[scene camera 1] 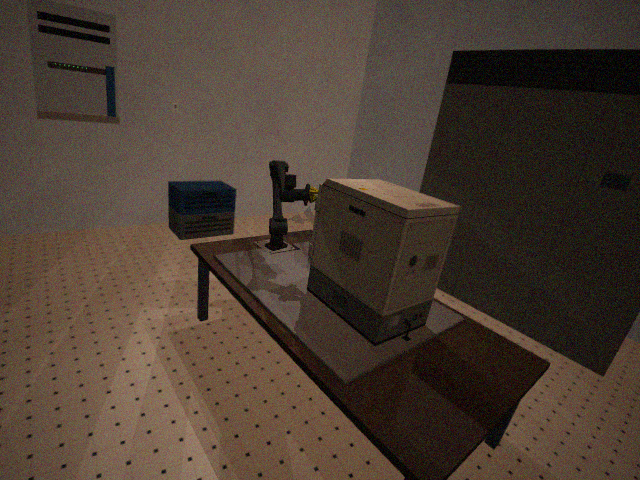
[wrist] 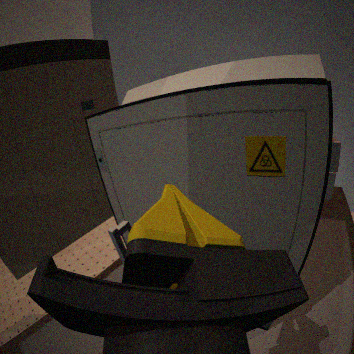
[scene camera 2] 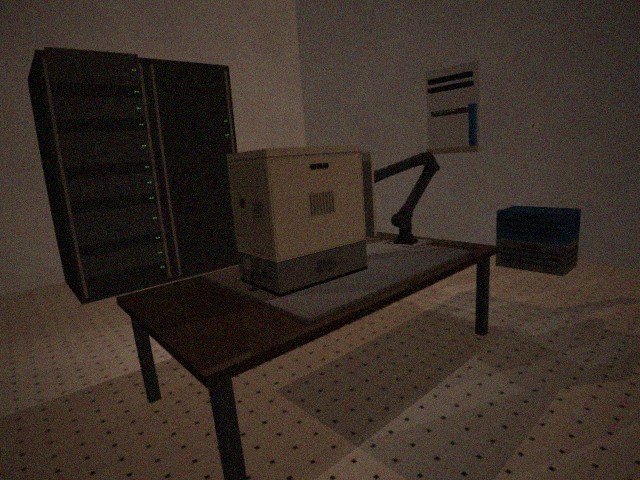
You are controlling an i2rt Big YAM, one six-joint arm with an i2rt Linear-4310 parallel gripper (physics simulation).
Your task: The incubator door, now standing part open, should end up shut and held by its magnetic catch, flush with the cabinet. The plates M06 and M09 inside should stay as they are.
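Frame: origin at the arm's base, x left, y back, z up, level; millimetres.
Seen in the pictures: gripper, between the fingertips: (wrist: 167,190); arm's base, origin of its link: (scene camera 1: 276,246) (scene camera 2: 405,242).
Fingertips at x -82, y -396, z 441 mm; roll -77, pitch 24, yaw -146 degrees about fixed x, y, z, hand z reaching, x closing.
Pixels of each thing's top centre, then the offset from my fingertips to it. "spot": a spot on its surface instead. Level surfaces: height alone.
- cream incubator cabinet, centre of its top: (wrist: 243,77) (scene camera 1: 386,190) (scene camera 2: 295,148) dx -31, dy -344, dz +111 mm
- yellow biohazard label, a spot on its surface: (wrist: 266,156) spot: dx -71, dy -73, dz +4 mm
- handle, a spot on its surface: (wrist: 120,240) spot: dx +147, dy -45, dz -132 mm
- grey mat, height of its surface: dz -437 mm
- brown table, height of its surface: dz -453 mm
The cream incubator cabinet (scene camera 1: 374,258) (scene camera 2: 320,227) stands on a grey base; its top shows behind the door in the wrist view. The door (scene camera 2: 368,193) (wrist: 215,150) shows as a strip standing out from the cabinet's right side in scene camera 2, so it looks part open; the gap's width is unclear. In the wrist view its pale outer face carries a yellow biohazard label (wrist: 266,156) and the handle (wrist: 120,240) at lower left. My gripper (scene camera 1: 316,193) (wrist: 167,190) is shut and empty, yellow tips in front of the door, right of the handle. Contact is unclear. Plates M06 and M09 are hidden.
The cabinet stands on a grey mat (scene camera 1: 330,341) (scene camera 2: 310,307) on the brown table (scene camera 1: 439,403) (scene camera 2: 206,330). Dark racks (scene camera 2: 93,180) stand behind. A blue and grey stack (scene camera 1: 201,209) (scene camera 2: 537,240) is beyond the arm's end of the table.
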